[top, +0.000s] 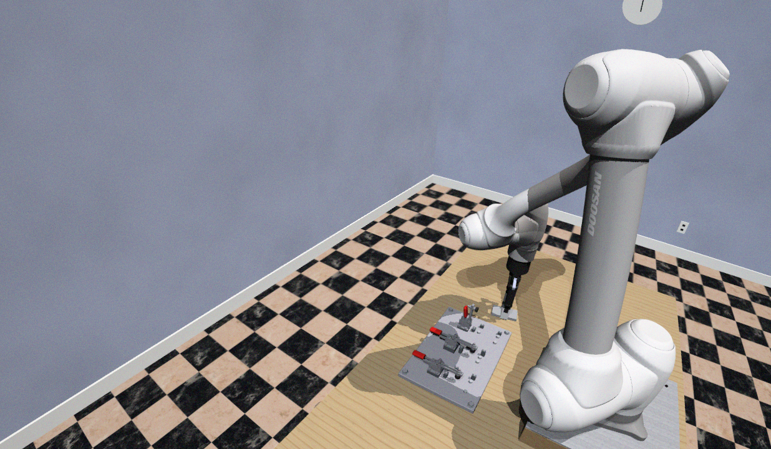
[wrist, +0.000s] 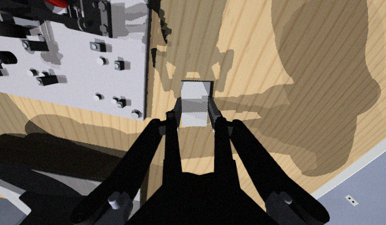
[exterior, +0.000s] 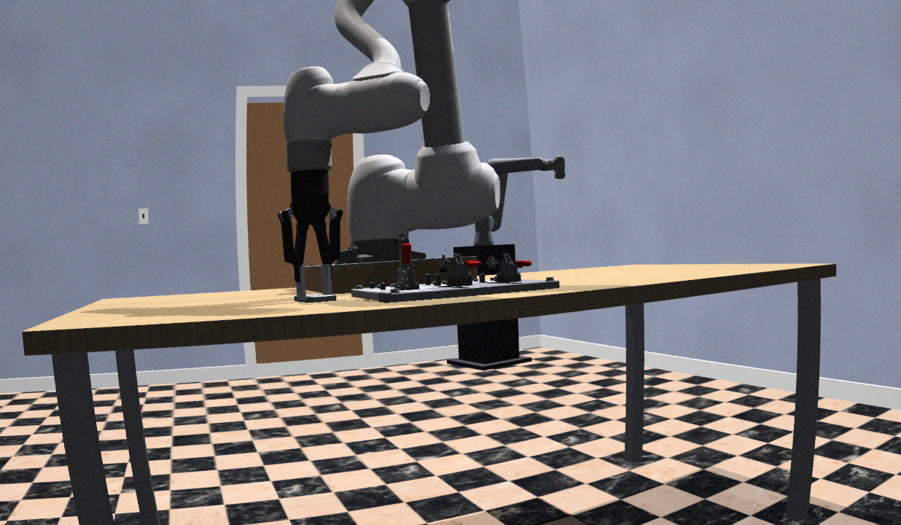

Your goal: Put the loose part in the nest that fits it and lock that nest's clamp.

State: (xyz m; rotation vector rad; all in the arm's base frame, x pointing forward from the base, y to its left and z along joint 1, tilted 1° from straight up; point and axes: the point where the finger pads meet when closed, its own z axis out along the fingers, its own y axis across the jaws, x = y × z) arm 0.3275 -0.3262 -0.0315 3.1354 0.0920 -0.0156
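Now: the flat grey part 30 mm below my hand. Also, from my hand: grey fixture plate: 100 mm ahead, 250 mm to the left, 30 mm below.
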